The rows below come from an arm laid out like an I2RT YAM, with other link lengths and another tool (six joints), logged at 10 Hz.
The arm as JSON. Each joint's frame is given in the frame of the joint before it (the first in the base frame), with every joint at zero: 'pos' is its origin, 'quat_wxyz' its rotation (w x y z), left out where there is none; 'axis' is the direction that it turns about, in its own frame. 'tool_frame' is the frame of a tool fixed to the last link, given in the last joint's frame.
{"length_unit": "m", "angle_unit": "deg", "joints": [
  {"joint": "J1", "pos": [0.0, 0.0, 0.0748], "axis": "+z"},
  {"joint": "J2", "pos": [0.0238, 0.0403, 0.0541], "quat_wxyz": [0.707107, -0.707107, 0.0, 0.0], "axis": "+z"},
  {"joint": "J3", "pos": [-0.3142, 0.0, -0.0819], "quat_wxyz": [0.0, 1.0, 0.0, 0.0], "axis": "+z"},
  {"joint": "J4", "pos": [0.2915, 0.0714, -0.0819], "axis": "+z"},
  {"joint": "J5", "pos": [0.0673, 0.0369, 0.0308], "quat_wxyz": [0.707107, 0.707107, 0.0, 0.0], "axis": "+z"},
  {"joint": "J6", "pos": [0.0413, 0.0, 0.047], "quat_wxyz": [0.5, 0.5, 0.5, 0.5], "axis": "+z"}
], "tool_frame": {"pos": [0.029, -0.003, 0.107], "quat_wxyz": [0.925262, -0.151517, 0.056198, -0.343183]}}
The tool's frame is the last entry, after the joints.
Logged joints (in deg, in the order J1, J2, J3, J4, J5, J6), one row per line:
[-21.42, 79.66, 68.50, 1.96, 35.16, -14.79]
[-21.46, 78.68, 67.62, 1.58, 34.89, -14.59]
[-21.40, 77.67, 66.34, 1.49, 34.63, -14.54]
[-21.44, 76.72, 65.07, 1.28, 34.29, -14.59]
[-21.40, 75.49, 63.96, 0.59, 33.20, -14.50]
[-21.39, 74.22, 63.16, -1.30, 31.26, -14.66]
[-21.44, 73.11, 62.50, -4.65, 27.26, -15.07]
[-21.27, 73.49, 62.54, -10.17, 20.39, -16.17]
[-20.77, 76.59, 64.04, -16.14, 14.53, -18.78]
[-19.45, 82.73, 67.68, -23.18, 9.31, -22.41]
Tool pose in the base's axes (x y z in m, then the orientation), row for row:
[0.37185, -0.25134, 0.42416, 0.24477, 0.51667, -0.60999, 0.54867]
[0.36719, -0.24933, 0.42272, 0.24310, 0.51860, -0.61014, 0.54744]
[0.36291, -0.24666, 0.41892, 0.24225, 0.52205, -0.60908, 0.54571]
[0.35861, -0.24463, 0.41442, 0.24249, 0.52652, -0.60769, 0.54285]
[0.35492, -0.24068, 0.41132, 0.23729, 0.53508, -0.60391, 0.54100]
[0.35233, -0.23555, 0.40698, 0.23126, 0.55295, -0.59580, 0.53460]
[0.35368, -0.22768, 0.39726, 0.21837, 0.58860, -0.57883, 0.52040]
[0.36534, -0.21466, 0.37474, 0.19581, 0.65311, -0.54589, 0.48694]
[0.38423, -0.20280, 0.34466, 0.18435, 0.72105, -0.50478, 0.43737]
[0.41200, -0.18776, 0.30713, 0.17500, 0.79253, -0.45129, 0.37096]
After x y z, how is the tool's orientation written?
As a quaternion, w x y z.
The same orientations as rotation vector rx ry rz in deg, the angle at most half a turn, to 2 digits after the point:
[80.82, -95.42, 85.82]
[81.19, -95.52, 85.71]
[81.77, -95.40, 85.47]
[82.46, -95.17, 85.01]
[84.02, -94.83, 84.95]
[87.10, -93.85, 84.21]
[93.35, -91.80, 82.54]
[104.84, -87.63, 78.17]
[116.47, -81.53, 70.65]
[128.67, -73.27, 60.22]

